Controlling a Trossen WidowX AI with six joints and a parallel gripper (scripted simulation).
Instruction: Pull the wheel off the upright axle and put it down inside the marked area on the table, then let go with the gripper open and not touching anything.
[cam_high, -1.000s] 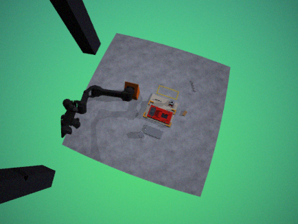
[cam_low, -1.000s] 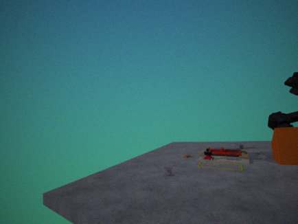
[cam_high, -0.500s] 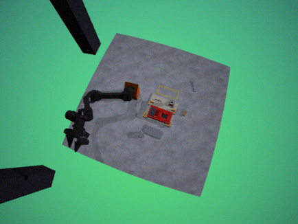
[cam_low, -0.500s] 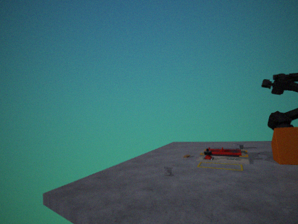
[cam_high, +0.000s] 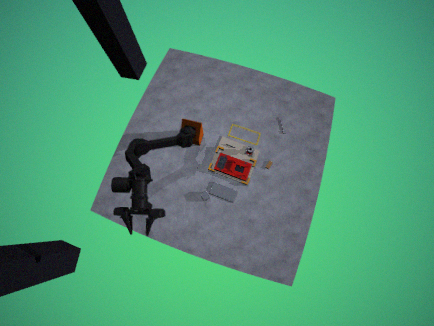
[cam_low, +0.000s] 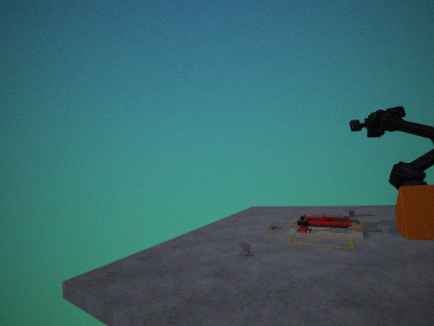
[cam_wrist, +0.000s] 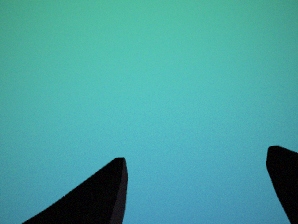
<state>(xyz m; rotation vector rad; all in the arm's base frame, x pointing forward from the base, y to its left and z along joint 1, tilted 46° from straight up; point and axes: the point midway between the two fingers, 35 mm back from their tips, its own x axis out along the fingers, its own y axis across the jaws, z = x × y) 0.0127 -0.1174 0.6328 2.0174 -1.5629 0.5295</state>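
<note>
My gripper tip is 34 cm short of the wheel, 58 cm to the right of it and 43 cm above it.
</note>
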